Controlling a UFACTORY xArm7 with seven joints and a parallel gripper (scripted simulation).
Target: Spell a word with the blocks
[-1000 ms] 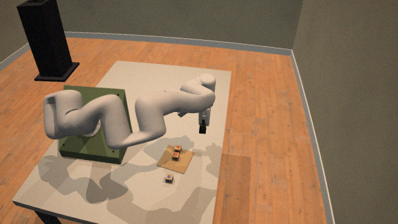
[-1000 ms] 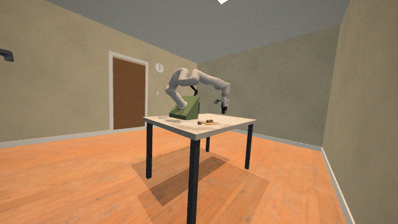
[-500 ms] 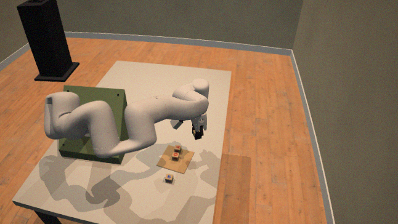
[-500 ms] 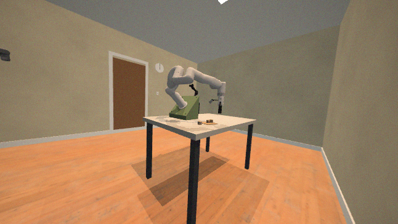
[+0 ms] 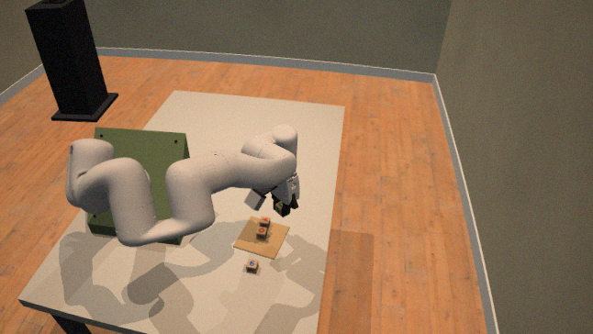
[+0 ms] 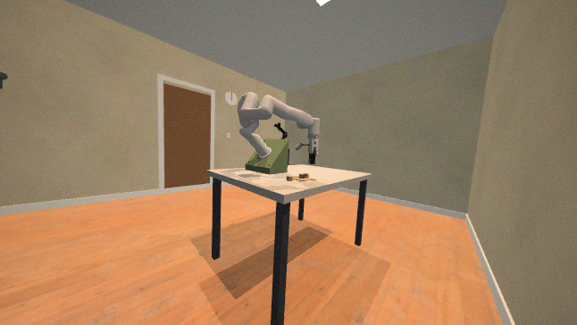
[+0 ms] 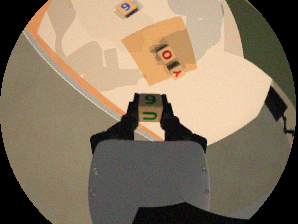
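My gripper is now 60 mm past the red block, 20 mm to the left of it and 110 mm above it. Also, from my hand: tan mat 60 mm behind, 20 mm to the right, 130 mm below.
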